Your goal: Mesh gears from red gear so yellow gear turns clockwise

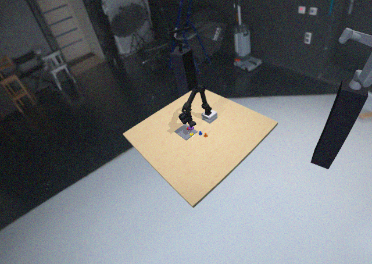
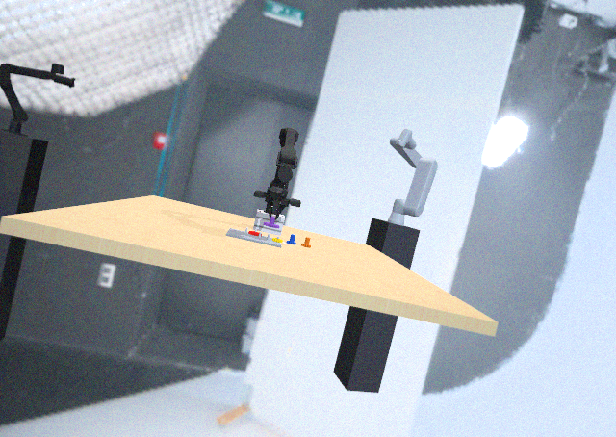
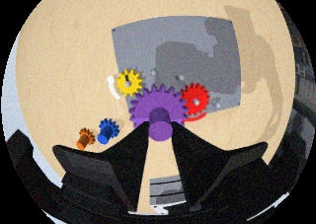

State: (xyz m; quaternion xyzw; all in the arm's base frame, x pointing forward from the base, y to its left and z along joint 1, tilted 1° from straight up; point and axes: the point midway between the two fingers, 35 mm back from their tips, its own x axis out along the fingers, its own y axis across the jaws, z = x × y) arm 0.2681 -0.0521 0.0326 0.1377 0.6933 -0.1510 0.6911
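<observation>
My gripper tip is 4 cm short of the yellow gear, 3 cm to the right of it and 7 cm above it. Also, from my gripper tip: red gear: 2 cm behind, 5 cm to the right, 7 cm below; purple gear: 1 cm below; white arrow: 4 cm ahead, 6 cm to the left, 8 cm below.
</observation>
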